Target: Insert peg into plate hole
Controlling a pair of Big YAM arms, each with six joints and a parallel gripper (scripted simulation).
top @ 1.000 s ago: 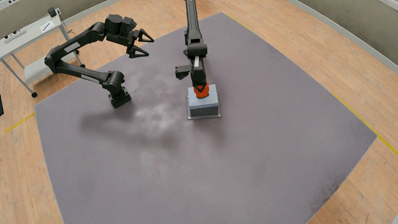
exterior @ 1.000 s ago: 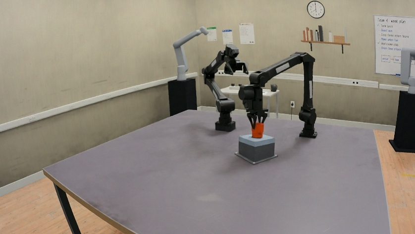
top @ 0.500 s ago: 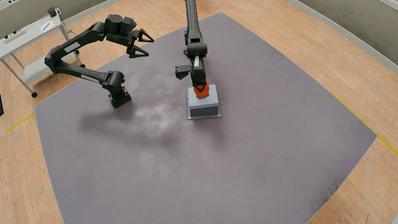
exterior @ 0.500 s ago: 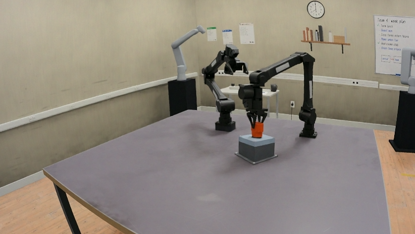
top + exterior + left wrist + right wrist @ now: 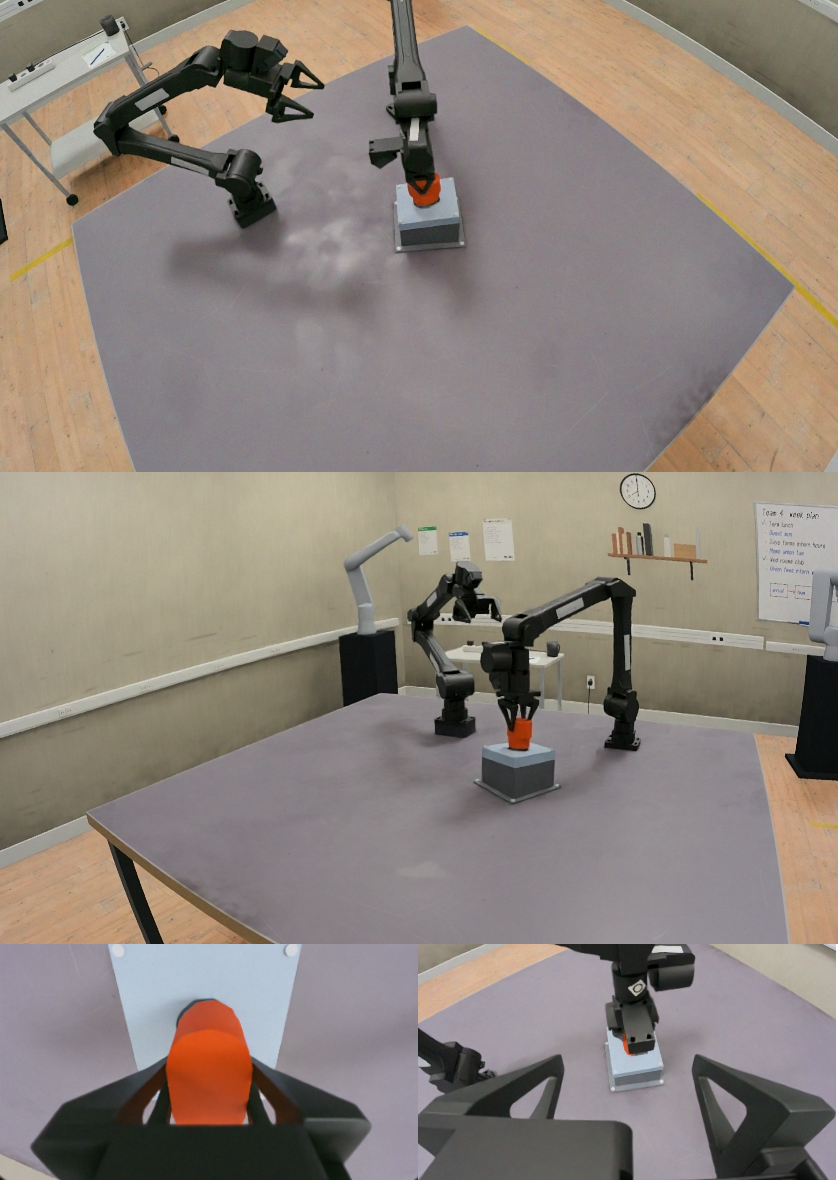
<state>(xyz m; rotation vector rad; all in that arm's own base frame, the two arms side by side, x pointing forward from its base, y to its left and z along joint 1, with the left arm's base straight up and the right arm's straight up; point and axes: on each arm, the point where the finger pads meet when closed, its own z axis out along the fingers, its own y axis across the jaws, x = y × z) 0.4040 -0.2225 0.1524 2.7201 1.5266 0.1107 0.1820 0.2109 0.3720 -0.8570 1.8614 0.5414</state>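
Observation:
My left hand is 20 mm above the orange peg. The rest, counted from my left hand: light blue plate: 10 mm ahead, 70 mm below; then thin grey base: 10 mm ahead, 100 mm below.

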